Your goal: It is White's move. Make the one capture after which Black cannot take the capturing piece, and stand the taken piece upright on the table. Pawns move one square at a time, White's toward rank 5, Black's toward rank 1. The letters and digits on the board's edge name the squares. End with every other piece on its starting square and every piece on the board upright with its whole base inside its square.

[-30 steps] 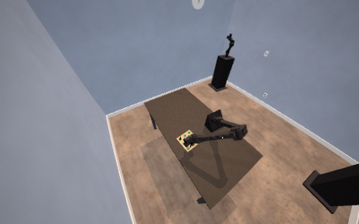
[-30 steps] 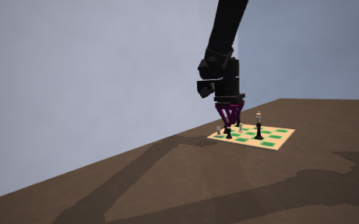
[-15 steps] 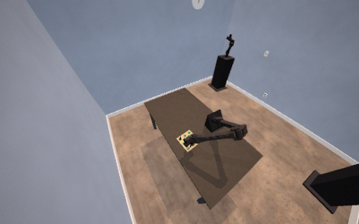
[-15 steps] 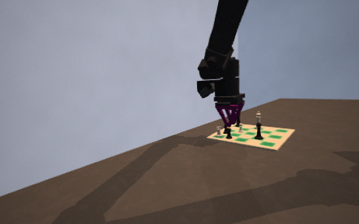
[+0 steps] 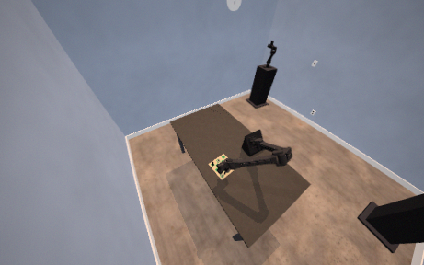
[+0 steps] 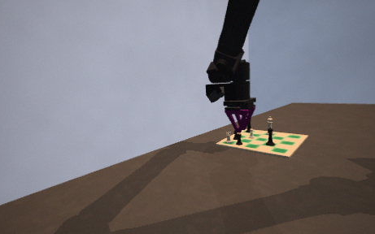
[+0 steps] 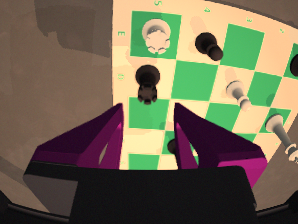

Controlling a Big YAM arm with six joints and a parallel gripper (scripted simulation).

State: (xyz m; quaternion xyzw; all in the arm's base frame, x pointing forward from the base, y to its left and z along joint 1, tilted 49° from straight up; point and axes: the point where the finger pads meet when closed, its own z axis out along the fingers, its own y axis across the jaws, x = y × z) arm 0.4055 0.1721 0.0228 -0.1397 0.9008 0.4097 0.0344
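Now: hand 14 cm to the left of the tall black piece, 7 cm short of it and 2 cm above it. Also, from my hand: white pawn (8 cm to the right, 4 cm below, 2 cm ahead); tall white piece (16 cm to the right, 2 cm below); chessboard (8 cm to the right, 5 cm below, 2 cm behind).
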